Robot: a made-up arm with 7 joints.
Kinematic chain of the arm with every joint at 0, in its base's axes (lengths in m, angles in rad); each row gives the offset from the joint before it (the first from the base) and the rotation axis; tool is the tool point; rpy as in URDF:
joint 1: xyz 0 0 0 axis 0.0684 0.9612 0.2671
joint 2: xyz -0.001 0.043 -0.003 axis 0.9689 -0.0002 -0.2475
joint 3: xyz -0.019 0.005 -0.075 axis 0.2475 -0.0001 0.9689
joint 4: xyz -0.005 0 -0.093 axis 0.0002 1 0
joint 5: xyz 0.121 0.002 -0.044 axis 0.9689 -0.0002 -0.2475
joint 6: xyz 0.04 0 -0.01 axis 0.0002 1 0
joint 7: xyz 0.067 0 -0.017 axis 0.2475 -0.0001 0.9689
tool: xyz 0 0 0 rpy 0 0.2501 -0.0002
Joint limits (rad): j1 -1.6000..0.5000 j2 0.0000..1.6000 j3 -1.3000..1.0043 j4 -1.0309..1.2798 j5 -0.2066..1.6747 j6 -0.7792..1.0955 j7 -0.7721..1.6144
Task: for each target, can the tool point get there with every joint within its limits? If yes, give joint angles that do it. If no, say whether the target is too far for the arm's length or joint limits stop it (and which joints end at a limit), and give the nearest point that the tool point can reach.
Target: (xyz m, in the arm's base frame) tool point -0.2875 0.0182 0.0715
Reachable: no: joint limits stop it (at a limit: joint 1, joint 2, joint 3) | nearest point -0.1278 0.0655 0.0991 | short by 0.169 m
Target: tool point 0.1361 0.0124 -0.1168
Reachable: yes | joints -0.1648 1.2781 -0.6234 -0.6873 0.1416 -0.5254 1.0460
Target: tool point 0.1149 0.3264 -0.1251
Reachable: yes | joints 0.2966 0.8937 0.3961 0.1445 1.0776 0.8703 0.3361
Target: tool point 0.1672 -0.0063 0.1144
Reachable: yes | joints -0.9940 0.4530 0.0048 -0.7071 0.8669 -0.2904 0.6468
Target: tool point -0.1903 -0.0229 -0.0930
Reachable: no: joint limits stop it (at a limit: joint 1, joint 3, joint 6) | nearest point -0.1159 -0.0061 -0.1329 | short by 0.086 m
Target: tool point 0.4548 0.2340 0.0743
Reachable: no: too far | nearest point 0.3858 0.2048 0.0598 | short by 0.076 m
